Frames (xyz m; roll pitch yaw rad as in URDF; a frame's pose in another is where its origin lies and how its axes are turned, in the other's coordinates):
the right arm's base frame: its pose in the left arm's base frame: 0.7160 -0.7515 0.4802 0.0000 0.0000 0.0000
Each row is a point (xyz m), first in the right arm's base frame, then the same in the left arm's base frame.
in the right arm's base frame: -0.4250 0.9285 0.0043
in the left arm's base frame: 0.2910 0.1770 0.4845
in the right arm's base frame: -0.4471 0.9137 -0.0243
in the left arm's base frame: 0.2689 0.1622 0.4559
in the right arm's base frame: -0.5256 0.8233 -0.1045
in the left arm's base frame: 0.1904 0.0718 0.3757
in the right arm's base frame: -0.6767 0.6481 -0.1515
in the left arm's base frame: 0.0393 -0.1034 0.3287
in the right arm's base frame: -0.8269 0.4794 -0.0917
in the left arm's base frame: -0.1109 -0.2721 0.3885
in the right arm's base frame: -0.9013 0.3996 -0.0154
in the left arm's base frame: -0.1853 -0.3519 0.4648
